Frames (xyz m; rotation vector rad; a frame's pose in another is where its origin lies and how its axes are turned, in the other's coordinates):
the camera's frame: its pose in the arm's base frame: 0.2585 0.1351 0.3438 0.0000 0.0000 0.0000
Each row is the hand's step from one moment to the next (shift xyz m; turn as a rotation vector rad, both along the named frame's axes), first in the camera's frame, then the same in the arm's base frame.
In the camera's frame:
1: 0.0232 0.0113 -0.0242 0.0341 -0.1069 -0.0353
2: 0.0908 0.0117 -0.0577 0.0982 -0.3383 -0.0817
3: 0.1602 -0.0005 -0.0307 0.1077 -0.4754 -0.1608
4: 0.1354 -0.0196 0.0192 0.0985 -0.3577 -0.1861
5: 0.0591 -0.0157 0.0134 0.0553 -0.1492 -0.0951
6: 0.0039 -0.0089 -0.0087 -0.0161 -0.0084 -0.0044
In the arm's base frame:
1: 0.0232 0.0113 -0.0242 0.0341 -0.1069 -0.0353
2: 0.0908 0.0117 -0.0577 0.0982 -0.3383 -0.0817
3: 0.1602 -0.0005 -0.0307 0.1077 -0.4754 -0.1608
4: 0.1354 -0.0196 0.0192 0.0985 -0.3577 -0.1861
5: 0.0591 -0.0157 0.0134 0.0553 -0.1492 -0.0951
6: 0.0039 -0.0089 -0.0087 -0.0161 -0.0084 -0.0044

